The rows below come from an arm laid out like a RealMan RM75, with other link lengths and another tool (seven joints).
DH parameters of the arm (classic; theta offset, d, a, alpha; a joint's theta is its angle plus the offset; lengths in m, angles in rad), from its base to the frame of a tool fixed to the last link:
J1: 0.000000 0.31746 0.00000 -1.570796
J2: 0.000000 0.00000 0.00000 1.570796
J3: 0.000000 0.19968 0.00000 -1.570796
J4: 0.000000 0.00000 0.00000 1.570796
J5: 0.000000 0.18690 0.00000 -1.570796
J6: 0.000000 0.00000 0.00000 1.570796
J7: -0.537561 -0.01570 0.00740 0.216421
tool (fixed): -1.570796 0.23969 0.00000 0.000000
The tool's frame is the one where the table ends.
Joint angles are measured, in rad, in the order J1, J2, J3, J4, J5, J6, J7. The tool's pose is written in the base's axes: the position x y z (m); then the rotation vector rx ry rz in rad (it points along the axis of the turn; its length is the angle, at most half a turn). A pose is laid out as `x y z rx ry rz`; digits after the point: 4 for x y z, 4 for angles.
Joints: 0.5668 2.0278 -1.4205 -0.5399 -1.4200 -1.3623 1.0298
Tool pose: 0.1106 0.3366 -0.0032 -1.2953 -2.0899 0.0107
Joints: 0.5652 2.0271 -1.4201 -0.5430 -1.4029 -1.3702 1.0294
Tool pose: 0.1074 0.3372 -0.0003 -1.2886 -2.0732 0.0189
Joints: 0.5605 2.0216 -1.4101 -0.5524 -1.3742 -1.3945 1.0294
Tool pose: 0.1016 0.3387 0.0084 -1.2702 -2.0406 0.0348
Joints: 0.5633 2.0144 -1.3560 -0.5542 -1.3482 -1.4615 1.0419
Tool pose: 0.0913 0.3411 0.0263 -1.2470 -1.9734 0.0784
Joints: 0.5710 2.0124 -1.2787 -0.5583 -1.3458 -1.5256 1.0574
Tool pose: 0.0816 0.3448 0.0453 -1.2159 -1.9128 0.1109
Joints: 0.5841 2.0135 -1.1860 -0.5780 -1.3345 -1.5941 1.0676
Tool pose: 0.0660 0.3498 0.0714 -1.1438 -1.8475 0.1402
